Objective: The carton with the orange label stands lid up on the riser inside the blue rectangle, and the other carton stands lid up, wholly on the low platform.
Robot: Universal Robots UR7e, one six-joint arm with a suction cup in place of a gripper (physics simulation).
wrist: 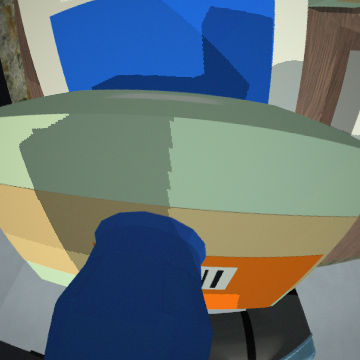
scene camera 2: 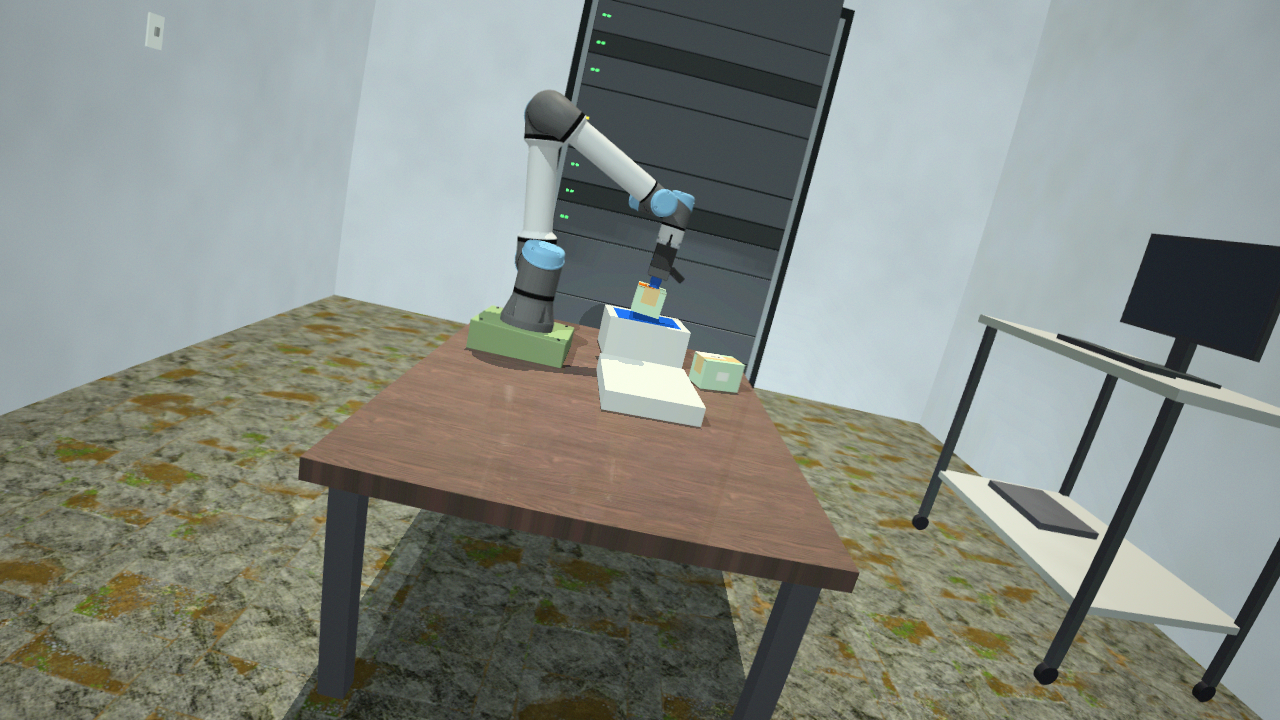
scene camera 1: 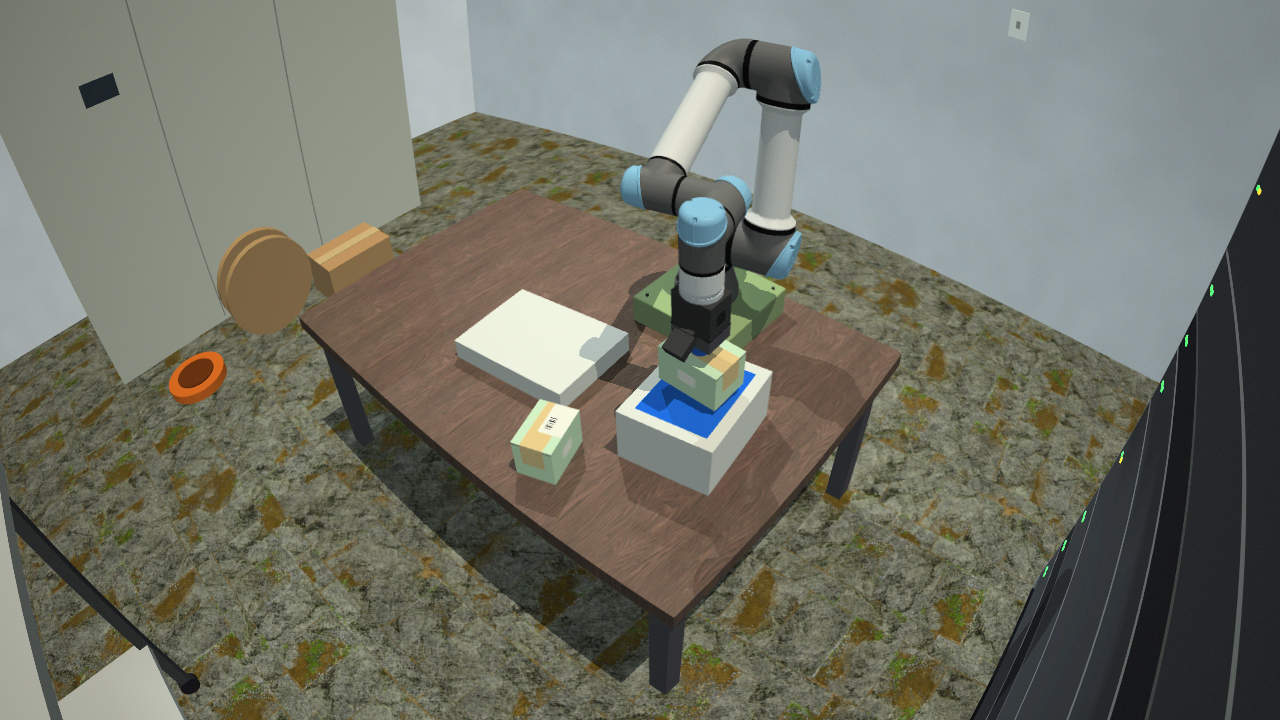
Note:
My suction cup [wrist: 141, 283] holds a carton with orange label [scene camera 1: 711, 379], clear of everything else. On the table rest a pale green carton [scene camera 1: 546, 442], a low white platform [scene camera 1: 553, 353] and a white riser with blue rectangle [scene camera 1: 660, 428].
The carton with orange label is seen too in the wrist view [wrist: 264, 187] and in scene camera 2 [scene camera 2: 648, 301]. The white riser with blue rectangle is seen too in the wrist view [wrist: 254, 57] and in scene camera 2 [scene camera 2: 624, 333]. The pale green carton also shows in scene camera 2 [scene camera 2: 709, 371].

